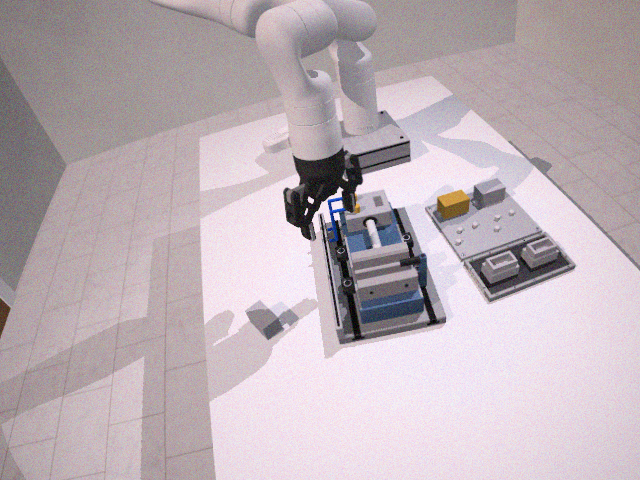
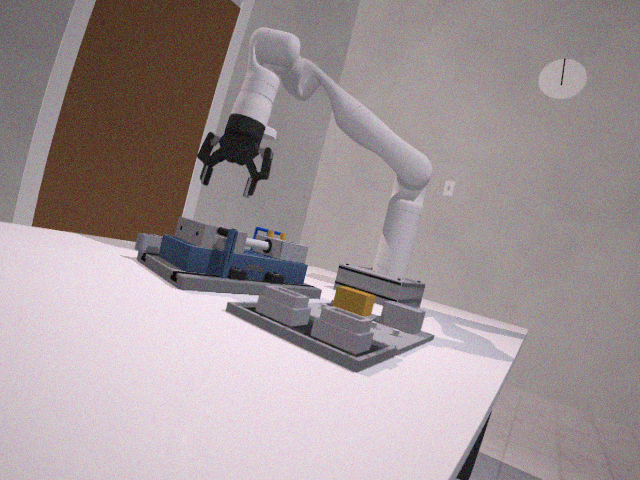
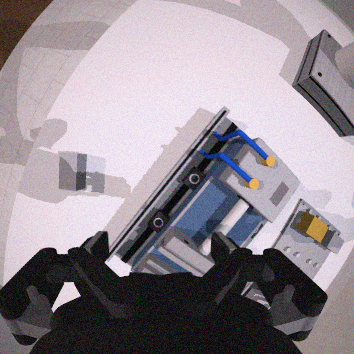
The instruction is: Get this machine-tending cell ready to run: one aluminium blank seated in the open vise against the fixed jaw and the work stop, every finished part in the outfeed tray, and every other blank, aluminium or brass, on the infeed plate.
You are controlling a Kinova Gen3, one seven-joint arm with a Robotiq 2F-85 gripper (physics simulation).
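Places are measured from the arm's base along level axes (x ahead, y up, z right), in metres.
Where they show: gripper, between the fingertips: (image 1: 330, 224) (image 2: 224, 190) (image 3: 159, 243); arm's base, origin of its link: (image 1: 361, 126) (image 2: 388, 274) (image 3: 347, 68).
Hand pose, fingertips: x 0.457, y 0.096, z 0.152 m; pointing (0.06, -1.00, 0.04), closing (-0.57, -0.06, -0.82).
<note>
Each offset is from my fingertips to the top centre of the thing. "spot": to the spot under its first point.
My gripper (image 1: 329, 219) (image 2: 227, 184) (image 3: 159, 243) is open and empty, high above the vise @(dx -0.015, dy -0.065, dz -0.070 m) (image 1: 391, 307) (image 2: 188, 255) (image 3: 200, 207). No blank can be made out between the jaws; the gap is partly hidden. The work stop @(spot: dx +0.064, dy -0.098, dz -0.137 m) (image 1: 422, 270) (image 2: 230, 253) is a blue post with a black rod. A grey aluminium blank @(dx +0.050, dy -0.128, dz +0.160 m) (image 1: 266, 319) (image 2: 148, 241) (image 3: 71, 170) lies on the table beside the vise. A brass blank @(dx -0.124, dy -0.120, dz -0.272 m) (image 1: 452, 204) (image 2: 354, 301) (image 3: 314, 226) and a grey blank @(dx -0.134, dy -0.120, dz -0.363 m) (image 1: 489, 193) (image 2: 403, 316) stand on the infeed plate @(dx -0.080, dy -0.156, dz -0.322 m) (image 1: 480, 241). Two finished parts @(spot: dx +0.080, dy -0.123, dz -0.280 m) (image 1: 499, 266) @(spot: dx +0.072, dy -0.124, dz -0.369 m) (image 1: 540, 251) sit in the outfeed tray @(spot: dx +0.113, dy -0.156, dz -0.337 m) (image 1: 532, 283) (image 2: 289, 337).
Blue hoses @(spot: dx -0.094, dy -0.073, dz -0.007 m) (image 1: 331, 219) (image 3: 230, 162) with yellow fittings rise at the vise's rear corner. Clamps (image 3: 194, 178) (image 3: 158, 222) stand along its base. The robot's base block (image 1: 385, 149) (image 2: 379, 283) (image 3: 322, 82) is behind the vise. The infeed plate and outfeed tray adjoin each other.
</note>
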